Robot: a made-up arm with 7 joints.
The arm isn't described. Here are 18 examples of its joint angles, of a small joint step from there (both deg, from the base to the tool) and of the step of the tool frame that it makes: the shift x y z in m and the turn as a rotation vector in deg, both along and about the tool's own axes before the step.
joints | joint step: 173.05 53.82 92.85 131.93 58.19 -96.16 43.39 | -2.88 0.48 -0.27 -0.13 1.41 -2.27 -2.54
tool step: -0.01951 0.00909 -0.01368 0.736 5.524 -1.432
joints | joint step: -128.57 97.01 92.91 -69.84 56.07 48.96 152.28 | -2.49 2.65 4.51 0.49 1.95 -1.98 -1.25
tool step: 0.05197 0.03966 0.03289 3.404 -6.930 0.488
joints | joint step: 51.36 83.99 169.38 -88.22 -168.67 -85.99 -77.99 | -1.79 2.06 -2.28 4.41 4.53 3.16 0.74
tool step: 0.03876 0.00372 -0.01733 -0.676 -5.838 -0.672
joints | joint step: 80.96 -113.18 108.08 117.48 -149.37 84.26 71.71 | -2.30 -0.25 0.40 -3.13 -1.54 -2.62 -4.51
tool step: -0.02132 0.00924 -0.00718 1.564 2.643 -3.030
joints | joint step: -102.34 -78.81 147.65 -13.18 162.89 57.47 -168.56 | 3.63 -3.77 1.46 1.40 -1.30 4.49 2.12
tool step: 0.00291 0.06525 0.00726 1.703 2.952 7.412
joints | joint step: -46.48 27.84 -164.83 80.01 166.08 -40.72 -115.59 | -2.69 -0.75 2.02 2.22 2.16 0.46 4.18
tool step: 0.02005 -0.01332 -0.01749 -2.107 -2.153 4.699
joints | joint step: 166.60 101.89 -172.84 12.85 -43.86 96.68 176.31 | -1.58 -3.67 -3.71 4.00 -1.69 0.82 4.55
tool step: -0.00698 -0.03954 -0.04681 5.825 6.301 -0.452
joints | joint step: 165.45 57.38 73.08 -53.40 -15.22 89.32 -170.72 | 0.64 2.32 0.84 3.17 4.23 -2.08 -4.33
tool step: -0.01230 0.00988 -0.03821 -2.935 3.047 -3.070
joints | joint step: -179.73 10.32 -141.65 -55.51 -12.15 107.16 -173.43 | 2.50 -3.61 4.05 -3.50 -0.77 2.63 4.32
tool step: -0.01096 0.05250 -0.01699 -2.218 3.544 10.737
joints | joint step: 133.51 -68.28 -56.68 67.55 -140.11 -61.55 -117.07 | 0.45 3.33 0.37 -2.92 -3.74 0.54 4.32
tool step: 0.00499 0.00500 -0.01851 -1.664 3.999 0.050
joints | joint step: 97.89 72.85 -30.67 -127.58 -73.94 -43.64 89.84 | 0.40 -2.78 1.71 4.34 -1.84 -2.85 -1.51
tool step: 0.02606 -0.01635 0.00408 1.597 -3.661 -3.142
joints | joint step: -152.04 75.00 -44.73 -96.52 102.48 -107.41 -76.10 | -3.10 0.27 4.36 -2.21 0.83 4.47 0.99
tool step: -0.01125 0.00392 -0.03366 1.594 1.042 2.109
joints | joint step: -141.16 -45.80 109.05 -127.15 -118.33 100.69 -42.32 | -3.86 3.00 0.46 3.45 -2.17 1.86 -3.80
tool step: -0.00672 0.00917 0.01751 -5.927 -0.026 -5.346
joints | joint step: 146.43 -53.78 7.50 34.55 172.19 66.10 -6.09 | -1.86 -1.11 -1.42 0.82 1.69 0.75 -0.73
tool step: 0.00791 -0.01000 -0.00301 -1.044 -0.965 -1.348
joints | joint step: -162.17 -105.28 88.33 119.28 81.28 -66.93 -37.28 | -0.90 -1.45 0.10 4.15 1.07 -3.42 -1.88
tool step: 0.01883 -0.02886 0.00774 -3.122 1.584 -6.662
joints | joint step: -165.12 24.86 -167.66 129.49 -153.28 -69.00 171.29 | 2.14 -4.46 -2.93 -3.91 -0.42 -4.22 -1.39
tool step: -0.01045 0.00105 0.00725 2.152 -4.319 -0.992
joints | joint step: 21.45 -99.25 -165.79 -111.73 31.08 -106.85 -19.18 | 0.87 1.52 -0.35 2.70 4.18 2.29 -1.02
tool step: 0.01502 -0.00947 0.01579 -3.588 -5.007 -3.233
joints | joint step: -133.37 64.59 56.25 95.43 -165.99 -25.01 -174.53 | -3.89 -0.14 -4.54 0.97 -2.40 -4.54 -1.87
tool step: -0.01566 -0.05748 0.02588 -4.798 -0.929 0.768
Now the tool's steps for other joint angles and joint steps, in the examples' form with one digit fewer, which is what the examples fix.
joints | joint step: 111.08 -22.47 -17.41 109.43 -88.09 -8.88 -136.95 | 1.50 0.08 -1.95 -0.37 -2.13 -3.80 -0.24
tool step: 0.0034 -0.0018 0.0000 -2.46 -2.41 -1.69
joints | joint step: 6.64 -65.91 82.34 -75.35 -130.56 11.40 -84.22 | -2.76 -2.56 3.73 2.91 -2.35 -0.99 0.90
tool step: -0.0415 -0.0281 0.0191 -2.53 5.47 1.01
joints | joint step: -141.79 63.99 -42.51 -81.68 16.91 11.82 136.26 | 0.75 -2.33 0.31 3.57 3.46 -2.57 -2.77
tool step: -0.0087 0.0130 -0.0121 1.60 -0.53 -0.07
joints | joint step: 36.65 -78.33 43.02 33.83 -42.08 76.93 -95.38 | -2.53 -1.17 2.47 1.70 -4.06 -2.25 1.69
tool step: -0.0332 -0.0125 0.0082 -2.43 -2.97 -3.29
